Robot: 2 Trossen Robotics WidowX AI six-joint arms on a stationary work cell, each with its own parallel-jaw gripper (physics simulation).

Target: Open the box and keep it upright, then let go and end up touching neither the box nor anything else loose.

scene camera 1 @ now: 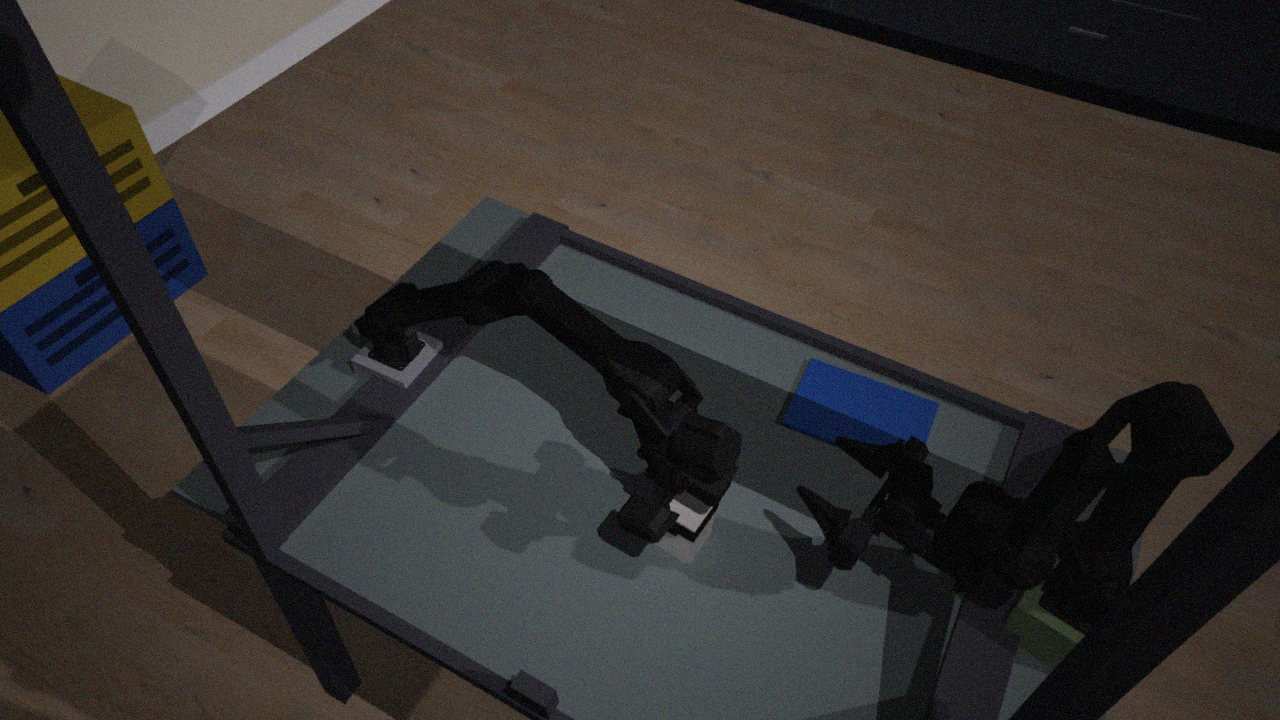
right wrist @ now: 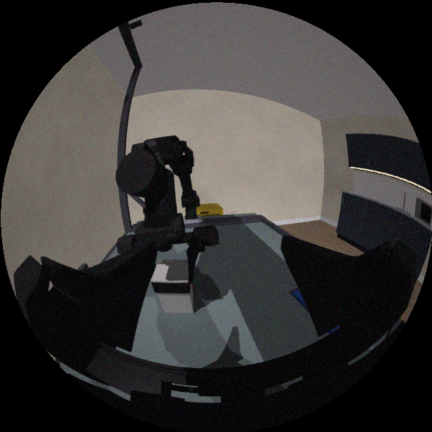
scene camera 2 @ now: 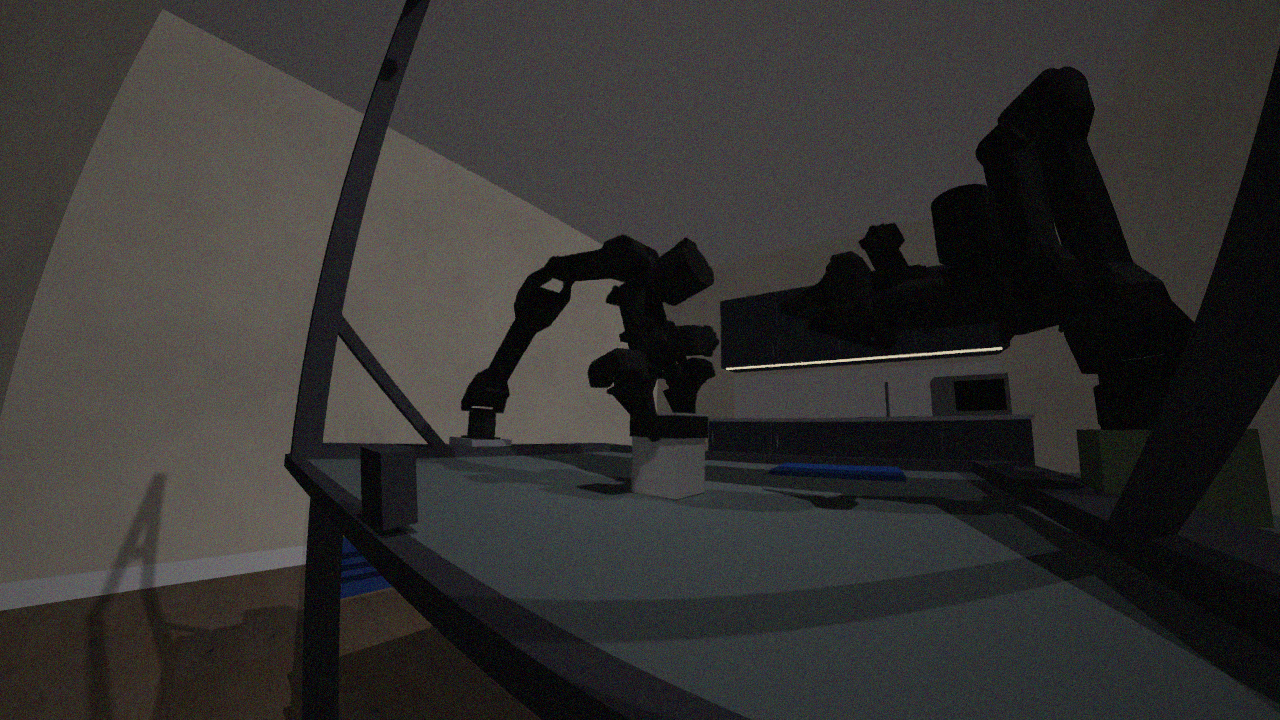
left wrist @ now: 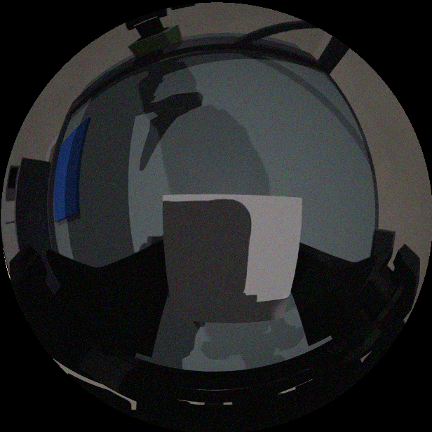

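Pixels of known places: left gripper, fingertip midpoint: (scene camera 1: 687,514) (scene camera 2: 673,438); right gripper, fingertip midpoint: (scene camera 1: 817,462) (scene camera 2: 795,318); left arm's base, origin of the base link: (scene camera 1: 397,350) (scene camera 2: 480,438); right arm's base, origin of the base link: (scene camera 1: 1073,602) (scene camera 2: 1150,429).
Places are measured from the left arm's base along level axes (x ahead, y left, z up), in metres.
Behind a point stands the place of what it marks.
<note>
The small white box (scene camera 1: 691,513) (scene camera 2: 666,467) (left wrist: 275,240) (right wrist: 176,302) stands upright on the table (scene camera 1: 429,644) {y -0.363, x 0.314, z -0.034 m} (scene camera 2: 760,573) {y -0.259, x 0.700, z -0.034 m}. Its top is covered and a dark band runs round its upper edge; no opening shows. My left gripper (scene camera 1: 682,517) {y -0.075, x 0.539, z 0.032 m} (scene camera 2: 669,420) {y -0.075, x 0.539, z 0.032 m} (left wrist: 229,242) reaches down from above and is shut on the box, one finger along each of two opposite sides. In scene camera 1 its wrist hides part of the box. My right gripper (scene camera 1: 819,463) {y -0.020, x 0.676, z 0.179 m} (right wrist: 220,245) is open and empty, held above the table to the right of the box and apart from it.
A flat blue block (scene camera 1: 863,401) {y 0.279, x 0.686, z -0.026 m} (scene camera 2: 836,471) {y 0.210, x 0.693, z -0.026 m} (left wrist: 70,170) lies near the table's far edge in scene camera 1. A green block (scene camera 1: 1047,631) {y -0.012, x 0.998, z 0.031 m} (scene camera 2: 1100,456) {y -0.001, x 0.958, z 0.019 m} is by the right arm's base. Frame posts (scene camera 1: 161,313) {y -0.340, x 0.056, z 0.424 m} (scene camera 2: 349,223) {y -0.342, x 0.056, z 0.359 m} rise at the table's sides.
</note>
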